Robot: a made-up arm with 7 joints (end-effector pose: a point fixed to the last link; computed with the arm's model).
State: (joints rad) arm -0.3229 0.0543 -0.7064 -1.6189 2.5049 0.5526 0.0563
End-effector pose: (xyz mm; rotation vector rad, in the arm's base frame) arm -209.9 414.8 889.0 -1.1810 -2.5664 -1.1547
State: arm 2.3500 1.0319 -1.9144 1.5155 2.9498 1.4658 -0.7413
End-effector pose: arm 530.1 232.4 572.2 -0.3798 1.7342 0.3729
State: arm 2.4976 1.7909 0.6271 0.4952 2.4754 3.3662 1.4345
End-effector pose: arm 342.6 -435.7 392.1 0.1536 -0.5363 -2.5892
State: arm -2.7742 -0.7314 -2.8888 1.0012 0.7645 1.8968 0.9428
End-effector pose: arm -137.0 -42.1 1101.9 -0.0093 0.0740 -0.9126
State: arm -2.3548 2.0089 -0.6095 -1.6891 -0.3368 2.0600 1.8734
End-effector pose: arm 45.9 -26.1 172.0 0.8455 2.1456 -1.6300
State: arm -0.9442 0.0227 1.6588 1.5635 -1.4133 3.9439 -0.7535
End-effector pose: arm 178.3 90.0 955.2 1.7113 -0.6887 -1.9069
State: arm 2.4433 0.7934 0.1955 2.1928 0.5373 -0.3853 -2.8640
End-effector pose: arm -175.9 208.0 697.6 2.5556 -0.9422 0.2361
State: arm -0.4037 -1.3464 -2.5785 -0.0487 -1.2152 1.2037 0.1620
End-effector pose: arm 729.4 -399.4 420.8 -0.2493 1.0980 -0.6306
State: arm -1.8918 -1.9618 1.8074 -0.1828 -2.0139 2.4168 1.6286
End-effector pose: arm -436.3 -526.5 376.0 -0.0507 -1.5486 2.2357
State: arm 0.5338 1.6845 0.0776 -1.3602 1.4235 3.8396 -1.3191
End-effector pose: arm -438.1 -258.2 188.1 0.7953 0.2729 0.8211
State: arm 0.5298 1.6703 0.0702 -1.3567 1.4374 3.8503 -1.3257
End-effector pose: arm -445.2 -254.4 195.3 0.7890 0.2829 0.7934
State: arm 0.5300 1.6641 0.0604 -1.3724 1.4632 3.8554 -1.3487
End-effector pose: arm -445.1 -247.4 196.2 0.7898 0.2712 0.7552
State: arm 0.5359 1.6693 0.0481 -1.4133 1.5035 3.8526 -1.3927
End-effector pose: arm -435.4 -236.4 188.7 0.8035 0.2313 0.7042
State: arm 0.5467 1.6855 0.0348 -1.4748 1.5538 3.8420 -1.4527
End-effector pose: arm -416.9 -222.0 175.2 0.8344 0.1697 0.6455
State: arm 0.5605 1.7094 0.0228 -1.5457 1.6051 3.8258 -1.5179
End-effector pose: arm -393.0 -206.1 160.1 0.8815 0.1005 0.5901
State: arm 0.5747 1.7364 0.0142 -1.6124 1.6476 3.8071 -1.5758
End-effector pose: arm -368.5 -191.7 146.8 0.9360 0.0377 0.5500
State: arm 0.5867 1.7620 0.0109 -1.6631 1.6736 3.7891 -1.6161
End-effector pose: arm -347.7 -181.8 136.4 0.9835 -0.0097 0.5335
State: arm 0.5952 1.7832 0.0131 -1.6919 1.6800 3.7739 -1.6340
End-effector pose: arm -332.9 -177.9 128.4 1.0135 -0.0395 0.5423
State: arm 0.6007 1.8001 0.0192 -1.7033 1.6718 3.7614 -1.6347
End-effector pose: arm -323.2 -178.7 121.7 1.0269 -0.0563 0.5686
